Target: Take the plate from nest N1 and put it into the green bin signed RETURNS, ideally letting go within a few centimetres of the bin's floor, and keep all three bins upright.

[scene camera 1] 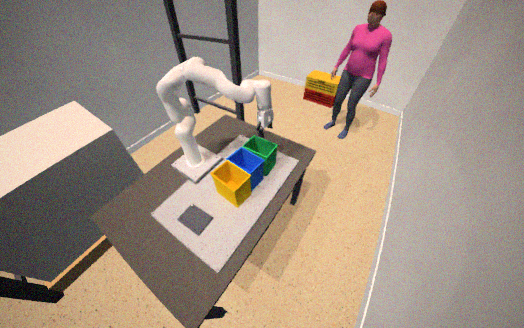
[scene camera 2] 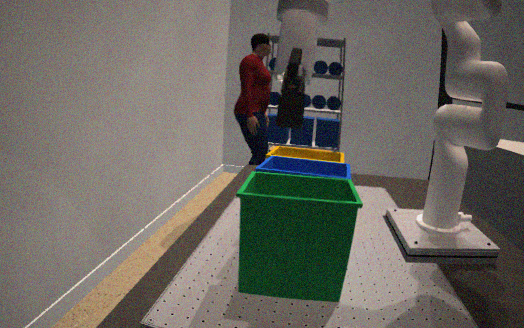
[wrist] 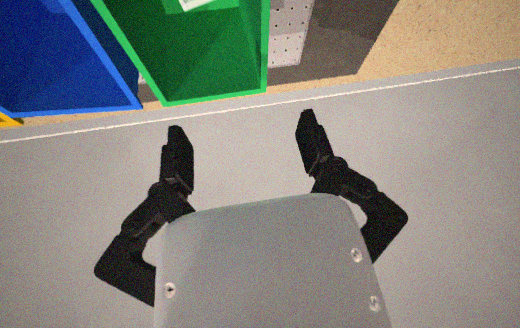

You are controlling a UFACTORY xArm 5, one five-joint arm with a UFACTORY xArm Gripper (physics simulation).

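The green bin (scene camera 1: 270, 161) (scene camera 2: 297, 240) (wrist: 215, 55) stands upright at the end of the row. A corner of the white plate (wrist: 196, 3) shows inside it at the top edge of the wrist view; the rest is cut off. The blue bin (scene camera 1: 257, 176) (scene camera 2: 306, 166) (wrist: 55, 60) and the yellow bin (scene camera 1: 232, 193) (scene camera 2: 306, 152) (wrist: 7, 121) also stand upright. My gripper (scene camera 1: 262, 133) (scene camera 2: 291, 123) (wrist: 243, 129) is open and empty, above the level of the bin rims. A dark square pad (scene camera 1: 195, 219) lies beyond the yellow bin; no nest label is readable.
The bins stand on a perforated light board (scene camera 1: 220, 252) (scene camera 2: 385, 250) on a brown table (scene camera 1: 127, 212). The arm's base plate (scene camera 1: 192, 173) (scene camera 2: 445, 240) is beside them. A person in pink (scene camera 1: 367, 52) stands beyond the table, and a person in red (scene camera 2: 254, 82) shows behind the bins.
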